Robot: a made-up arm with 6 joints.
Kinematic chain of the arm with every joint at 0, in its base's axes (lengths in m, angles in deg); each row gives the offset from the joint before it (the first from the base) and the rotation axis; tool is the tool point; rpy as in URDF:
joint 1: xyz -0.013 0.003 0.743 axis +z
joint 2: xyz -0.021 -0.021 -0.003 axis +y
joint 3: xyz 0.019 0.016 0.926 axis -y
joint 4: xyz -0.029 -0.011 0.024 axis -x
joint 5: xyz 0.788 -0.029 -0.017 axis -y
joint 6: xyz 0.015 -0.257 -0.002 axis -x
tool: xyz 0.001 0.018 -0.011 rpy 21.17 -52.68 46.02
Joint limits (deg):
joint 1: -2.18..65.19
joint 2: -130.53..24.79
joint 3: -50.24..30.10
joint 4: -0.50..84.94
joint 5: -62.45..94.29
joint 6: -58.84..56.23
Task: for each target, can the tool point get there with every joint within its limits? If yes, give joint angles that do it. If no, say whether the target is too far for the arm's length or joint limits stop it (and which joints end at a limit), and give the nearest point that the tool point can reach.
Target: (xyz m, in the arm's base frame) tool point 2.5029 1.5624 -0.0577
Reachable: no: too far | nearest point 0.9215 0.5822 1.1204 | short by 2.202 m
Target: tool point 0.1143 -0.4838 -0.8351
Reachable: no: joint limits stop it (at a limit: joint 1, joint 2, joint 3, joint 5, joint 6) | nearest point -0.5502 -1.4431 0.1236 | short by 1.510 m
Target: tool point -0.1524 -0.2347 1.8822
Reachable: yes | joints 19.81 -55.65 -26.50 59.11 47.55 39.45
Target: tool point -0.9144 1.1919 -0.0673
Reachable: no: joint limits stop it (at a limit: joint 1, joint 2, joint 3, joint 4, joint 6) | nearest point -1.5551 0.0208 0.1280 | short by 1.349 m
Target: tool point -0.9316 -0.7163 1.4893
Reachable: yes | joints 29.54 -93.14 -6.00 62.38 -17.68 6.43
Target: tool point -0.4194 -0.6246 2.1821
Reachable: yes | joints 48.76 -49.97 21.80 73.91 48.20 19.16
